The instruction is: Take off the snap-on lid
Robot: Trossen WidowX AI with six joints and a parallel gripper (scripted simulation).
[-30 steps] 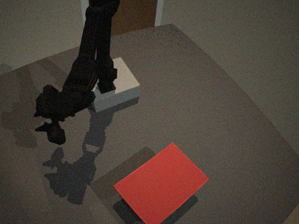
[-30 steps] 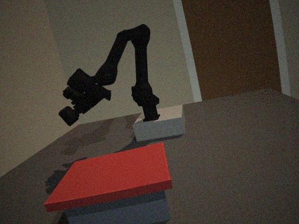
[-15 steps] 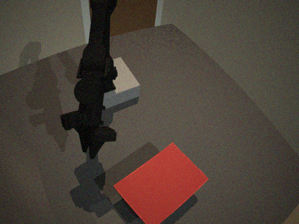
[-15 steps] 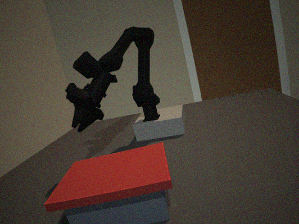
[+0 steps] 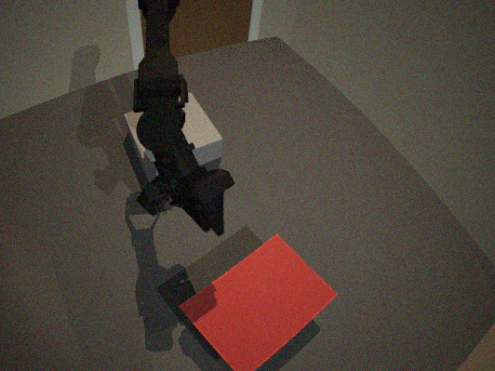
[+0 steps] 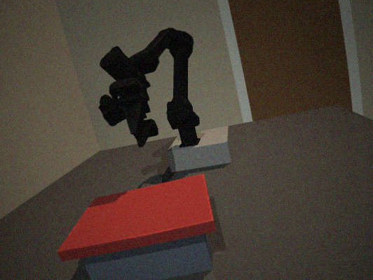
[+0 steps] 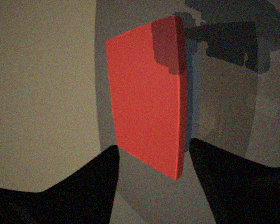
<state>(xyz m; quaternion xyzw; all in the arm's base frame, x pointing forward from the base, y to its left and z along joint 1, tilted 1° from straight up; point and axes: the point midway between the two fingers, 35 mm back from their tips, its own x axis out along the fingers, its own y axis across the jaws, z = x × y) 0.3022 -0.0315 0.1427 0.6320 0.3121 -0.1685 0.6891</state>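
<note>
Now: gripper tip 130 mm short of the red lid, 30 mm to the right of it and 100 mm above it. Round my gripper tip: grey storage box: 130 mm ahead, 30 mm to the left, 140 mm below.
</note>
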